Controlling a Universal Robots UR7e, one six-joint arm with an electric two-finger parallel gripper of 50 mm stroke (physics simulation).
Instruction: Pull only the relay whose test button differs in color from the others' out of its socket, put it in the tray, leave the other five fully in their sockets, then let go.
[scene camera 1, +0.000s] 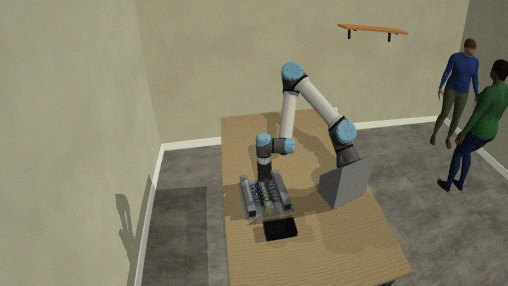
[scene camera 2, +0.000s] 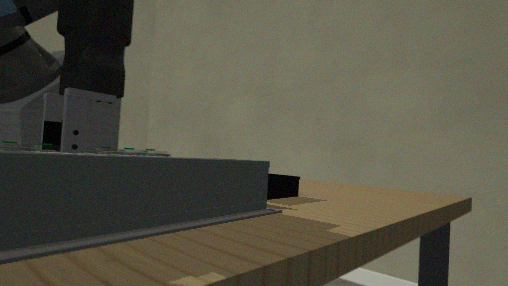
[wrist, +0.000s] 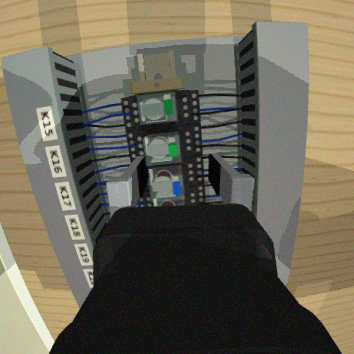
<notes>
In view: my gripper (scene camera 2: 61, 154) and a panel base plate (wrist: 206, 63).
My gripper shows as well in the wrist view (wrist: 177, 167).
</notes>
